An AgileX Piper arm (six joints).
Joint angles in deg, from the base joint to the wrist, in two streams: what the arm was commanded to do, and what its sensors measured. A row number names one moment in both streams.
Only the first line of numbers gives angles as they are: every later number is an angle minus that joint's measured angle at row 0.
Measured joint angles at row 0:
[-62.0 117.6 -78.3 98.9 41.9 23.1]
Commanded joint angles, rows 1 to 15:
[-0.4 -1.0 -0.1 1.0 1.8 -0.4]
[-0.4 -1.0 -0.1 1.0 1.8 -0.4]
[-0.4 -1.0 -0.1 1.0 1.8 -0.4]
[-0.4 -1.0 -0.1 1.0 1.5 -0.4]
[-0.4 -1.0 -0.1 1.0 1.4 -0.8]
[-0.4 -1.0 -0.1 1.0 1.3 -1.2]
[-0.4 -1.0 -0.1 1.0 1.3 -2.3]
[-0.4 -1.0 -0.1 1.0 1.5 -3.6]
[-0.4 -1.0 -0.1 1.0 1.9 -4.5]
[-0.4 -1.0 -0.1 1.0 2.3 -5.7]
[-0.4 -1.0 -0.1 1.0 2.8 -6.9]
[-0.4 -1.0 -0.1 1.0 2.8 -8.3]
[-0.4 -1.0 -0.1 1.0 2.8 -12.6]
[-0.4 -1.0 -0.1 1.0 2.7 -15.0]
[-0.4 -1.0 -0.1 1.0 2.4 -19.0]
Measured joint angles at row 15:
[0.0 0.0 0.0 0.0 1.2 -9.0]
